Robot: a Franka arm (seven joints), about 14 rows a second.
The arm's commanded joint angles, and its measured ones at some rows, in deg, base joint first. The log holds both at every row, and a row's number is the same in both.
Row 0, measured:
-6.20 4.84 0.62 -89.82 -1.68 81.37 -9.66
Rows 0 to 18, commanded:
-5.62 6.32 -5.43 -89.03 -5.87 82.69 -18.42
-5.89 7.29 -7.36 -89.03 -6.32 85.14 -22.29
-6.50 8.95 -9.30 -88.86 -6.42 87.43 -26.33
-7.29 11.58 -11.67 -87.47 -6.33 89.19 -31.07
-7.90 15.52 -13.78 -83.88 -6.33 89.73 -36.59
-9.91 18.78 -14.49 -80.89 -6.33 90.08 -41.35
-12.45 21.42 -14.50 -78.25 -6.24 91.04 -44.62
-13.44 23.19 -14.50 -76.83 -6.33 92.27 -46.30
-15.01 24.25 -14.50 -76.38 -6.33 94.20 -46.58
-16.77 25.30 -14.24 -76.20 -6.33 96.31 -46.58
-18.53 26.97 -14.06 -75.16 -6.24 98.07 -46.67
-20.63 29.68 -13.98 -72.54 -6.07 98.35 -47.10
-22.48 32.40 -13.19 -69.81 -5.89 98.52 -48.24
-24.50 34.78 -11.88 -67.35 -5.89 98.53 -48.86
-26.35 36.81 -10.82 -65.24 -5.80 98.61 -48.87
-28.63 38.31 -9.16 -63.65 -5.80 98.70 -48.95
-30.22 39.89 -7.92 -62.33 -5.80 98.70 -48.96
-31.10 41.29 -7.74 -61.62 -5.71 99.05 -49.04
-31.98 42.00 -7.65 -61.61 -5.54 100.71 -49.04
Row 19, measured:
-29.69 38.42 -8.99 -66.31 -5.71 100.25 -48.37
